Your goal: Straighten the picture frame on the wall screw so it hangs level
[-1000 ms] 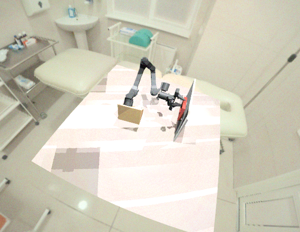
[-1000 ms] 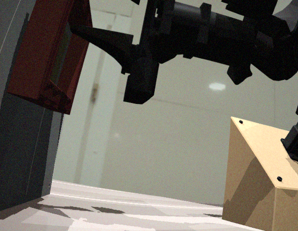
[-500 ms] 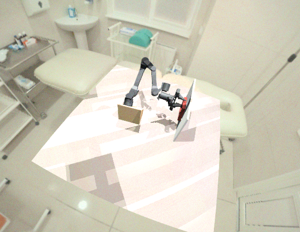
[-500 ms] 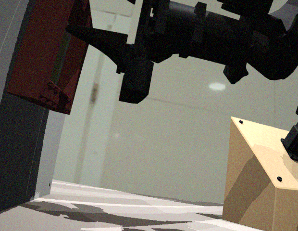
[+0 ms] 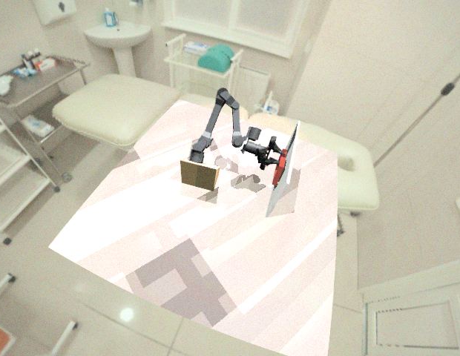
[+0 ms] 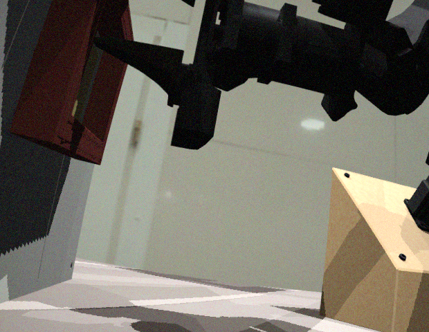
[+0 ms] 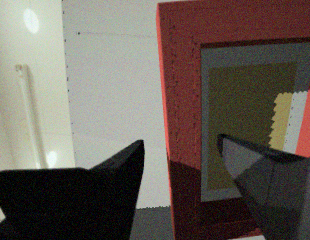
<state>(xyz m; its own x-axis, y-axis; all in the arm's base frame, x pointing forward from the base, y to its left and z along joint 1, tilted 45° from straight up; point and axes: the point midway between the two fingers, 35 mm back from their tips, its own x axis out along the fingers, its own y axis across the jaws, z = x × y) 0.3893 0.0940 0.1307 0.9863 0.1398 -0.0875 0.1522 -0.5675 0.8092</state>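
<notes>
Now: the red picture frame 5 cm below my gripper tip, 1 cm to the right of it and 1 cm ahead of it. Round my gripper tip: white wall panel 7 cm below, 2 cm ahead, 1 cm to the left.
</notes>
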